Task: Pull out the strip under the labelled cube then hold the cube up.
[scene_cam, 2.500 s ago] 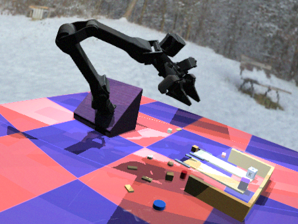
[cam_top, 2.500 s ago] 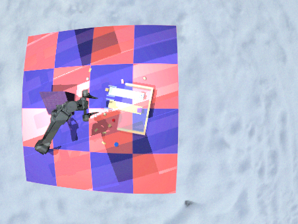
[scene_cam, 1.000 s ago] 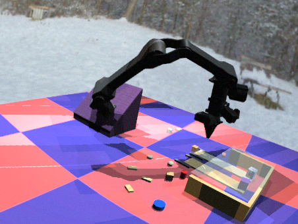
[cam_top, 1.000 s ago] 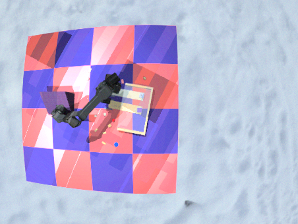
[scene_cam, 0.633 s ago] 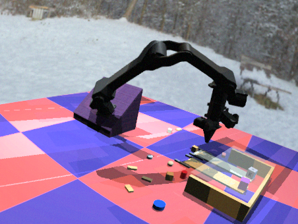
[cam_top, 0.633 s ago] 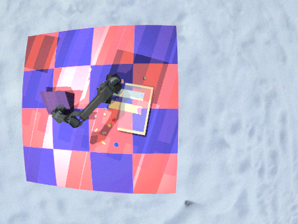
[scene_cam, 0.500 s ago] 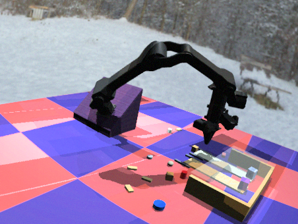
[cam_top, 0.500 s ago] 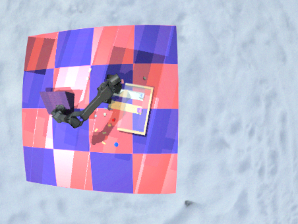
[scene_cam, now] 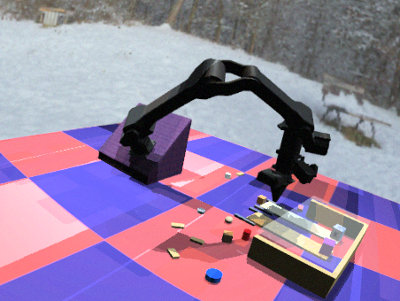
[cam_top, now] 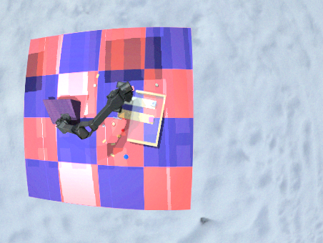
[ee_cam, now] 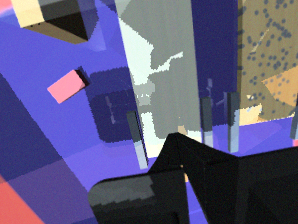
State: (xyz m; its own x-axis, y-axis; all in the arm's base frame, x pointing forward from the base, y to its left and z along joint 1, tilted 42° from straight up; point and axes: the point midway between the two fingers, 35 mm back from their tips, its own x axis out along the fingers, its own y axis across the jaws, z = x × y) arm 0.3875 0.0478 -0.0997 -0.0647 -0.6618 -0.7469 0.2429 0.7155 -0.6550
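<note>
My gripper tip is now 200 mm short of the labelled cube and 50 mm to the left of it. From my gripper tip the other things lie so: blue disc 380 mm to the right, 20 mm below; pink block 70 mm ahead, 60 mm to the left, 20 mm below.
</note>
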